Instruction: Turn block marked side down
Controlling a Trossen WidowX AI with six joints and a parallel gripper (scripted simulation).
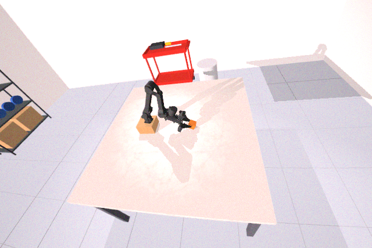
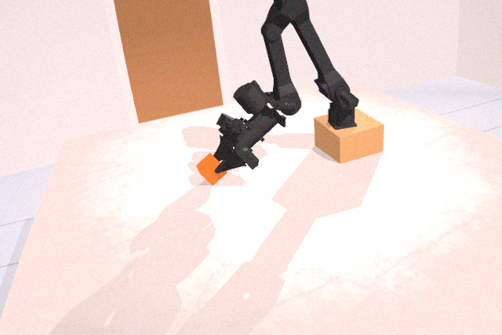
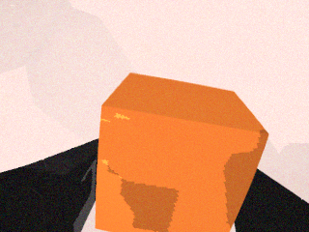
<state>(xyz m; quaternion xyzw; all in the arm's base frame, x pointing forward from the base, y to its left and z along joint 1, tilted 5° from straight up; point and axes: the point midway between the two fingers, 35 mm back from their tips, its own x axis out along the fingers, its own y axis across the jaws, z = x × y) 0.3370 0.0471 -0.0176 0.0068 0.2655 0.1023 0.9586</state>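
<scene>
Now: gripper tip 1 cm above the orange block.
</scene>
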